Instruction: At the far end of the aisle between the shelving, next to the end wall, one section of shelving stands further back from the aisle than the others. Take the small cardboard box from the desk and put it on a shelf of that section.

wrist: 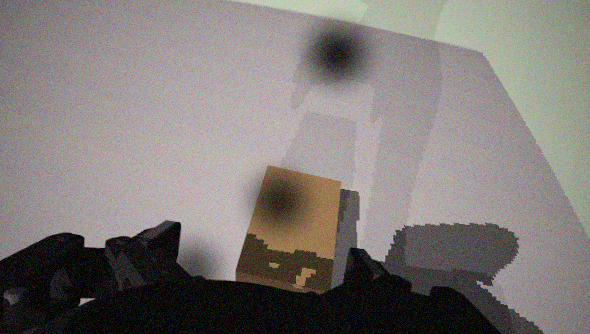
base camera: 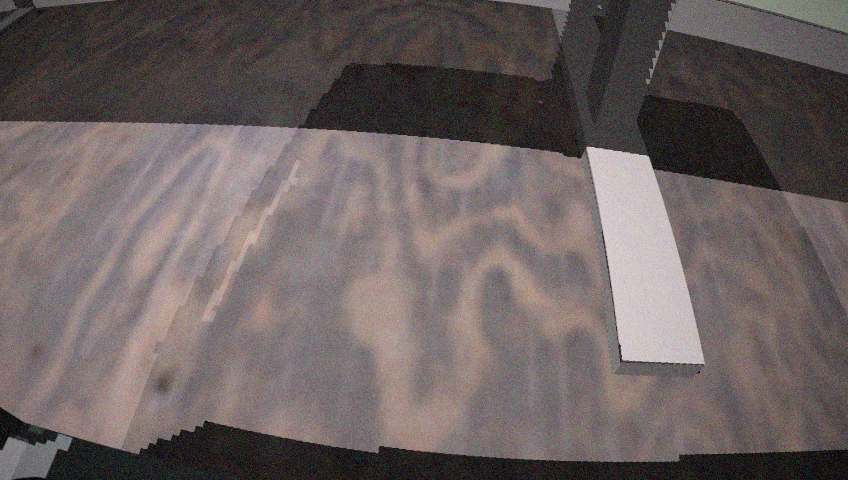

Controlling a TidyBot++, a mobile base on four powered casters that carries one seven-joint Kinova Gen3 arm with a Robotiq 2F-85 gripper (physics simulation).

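Frame: origin at the arm's base, x up, y left, z back, level; millimetres.
Seen in the pictures: gripper, fingertip midpoint: [wrist: 263,254].
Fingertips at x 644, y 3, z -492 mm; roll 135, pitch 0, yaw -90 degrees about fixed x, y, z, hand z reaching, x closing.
Offsets run from my fingertips to a thing's top centre. "spot": to the spot under its first point. Level surfaces: height alone.
The small cardboard box {dy -18, dx -41, dz -48 mm} [wrist: 305,220] is orange-brown and sits on the pale desk top {dx -91 mm} [wrist: 125,125] in the wrist view, low and a little right of the middle. My gripper [wrist: 263,254] is open, its two black fingers wide apart at the bottom of the wrist view. The box shows between the two fingertips, nearer the right one, with a gap on its left. The lower part of the box is in shadow and its near end is partly hidden by the gripper body. The shelving section does not show in either view.
In the base camera view a desk leg {spot: dy -190, dx -941, dz -102 mm} [base camera: 615,77] rises from a long white foot [base camera: 645,255] on the wood-patterned floor {dx -1041 mm} [base camera: 416,297], right of the middle. A pale wall base [base camera: 755,50] runs along the back. The desk's right edge shows in the wrist view.
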